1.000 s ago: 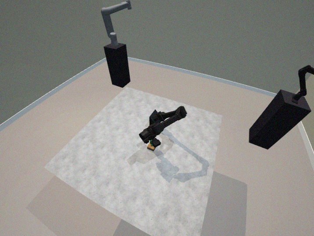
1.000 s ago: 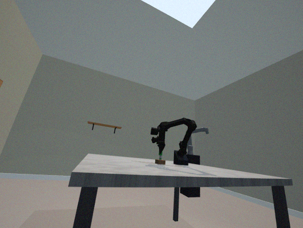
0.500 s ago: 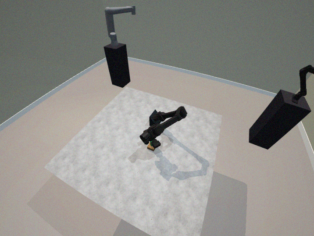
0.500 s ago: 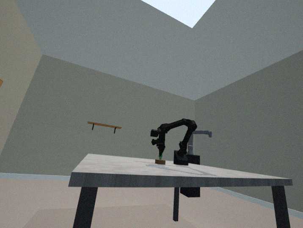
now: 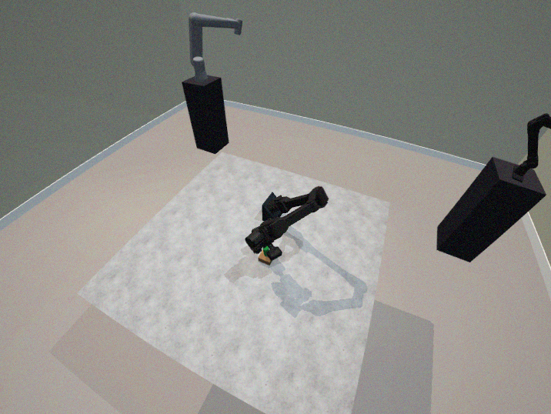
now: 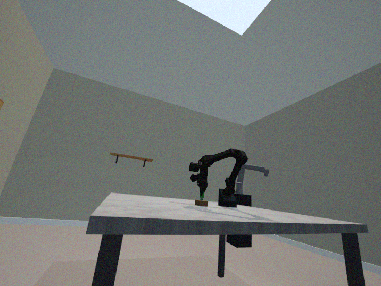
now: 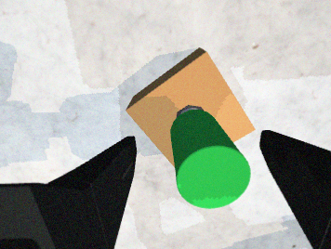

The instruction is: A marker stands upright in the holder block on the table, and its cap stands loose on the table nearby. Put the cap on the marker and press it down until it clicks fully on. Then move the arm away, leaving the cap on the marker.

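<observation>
Now: the green cap 1 cm above my gripper tip. From my gripper tip the other things lie so: tan holder block: 5 cm below; then green marker band: 2 cm below.
</observation>
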